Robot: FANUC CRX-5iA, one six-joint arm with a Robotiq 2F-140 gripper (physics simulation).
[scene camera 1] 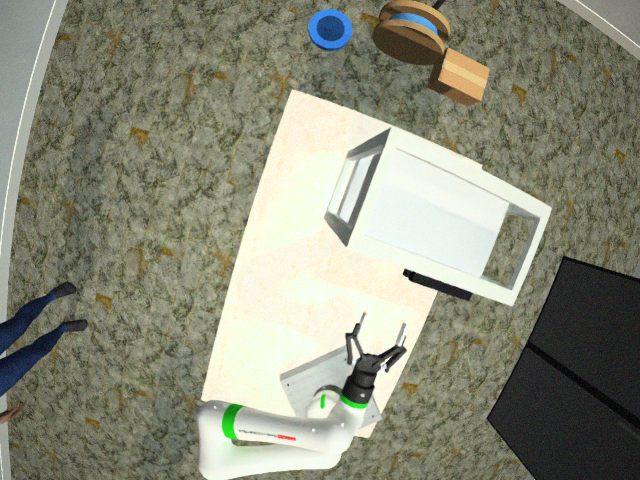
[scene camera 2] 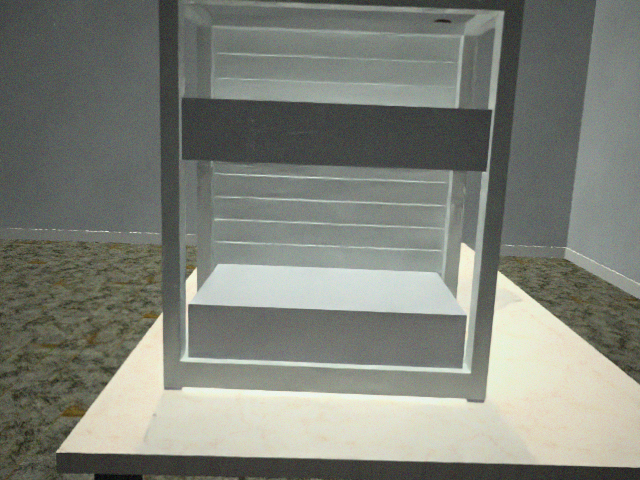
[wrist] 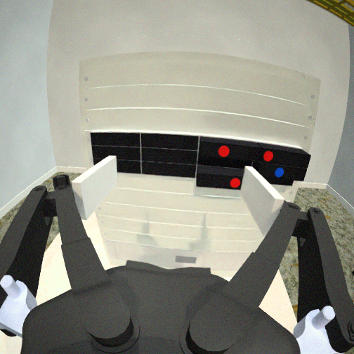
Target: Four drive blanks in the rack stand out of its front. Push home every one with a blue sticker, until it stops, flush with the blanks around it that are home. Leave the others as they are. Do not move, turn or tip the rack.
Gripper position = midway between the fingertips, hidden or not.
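Through scene camera 1 I see my gripper [scene camera 1: 386, 318] together with a rack [scene camera 1: 413, 205]. The wrist view gives me the rack [wrist: 180, 150] again, and my gripper [wrist: 179, 174] is there too. Scene camera 2 has the rack [scene camera 2: 329, 215] for me as well.
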